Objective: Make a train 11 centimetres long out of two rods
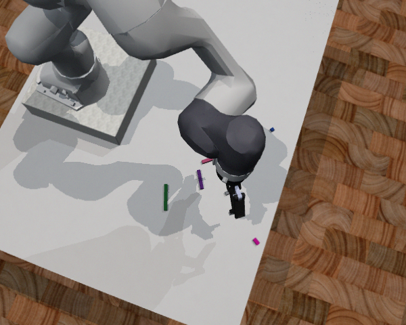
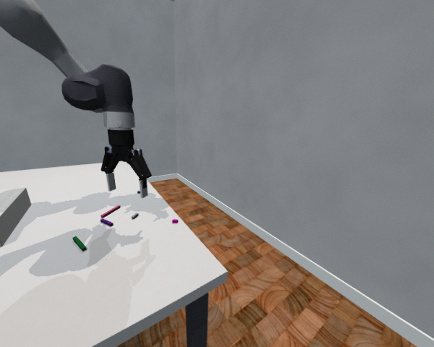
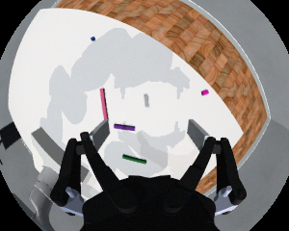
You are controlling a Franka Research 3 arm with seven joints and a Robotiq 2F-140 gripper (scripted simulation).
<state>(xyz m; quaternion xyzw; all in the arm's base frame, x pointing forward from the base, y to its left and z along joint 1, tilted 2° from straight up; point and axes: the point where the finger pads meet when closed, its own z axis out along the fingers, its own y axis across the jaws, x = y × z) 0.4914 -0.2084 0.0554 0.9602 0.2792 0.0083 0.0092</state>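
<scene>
My gripper is now 16 cm past the green rod, 5 cm to the left of it and 12 cm above it. Also, from my hand: grey rod (2 cm ahead, 2 cm to the left, 12 cm below); then pink rod (5 cm behind, 11 cm to the left, 12 cm below); then purple rod (8 cm behind, 3 cm to the left, 12 cm below).
</scene>
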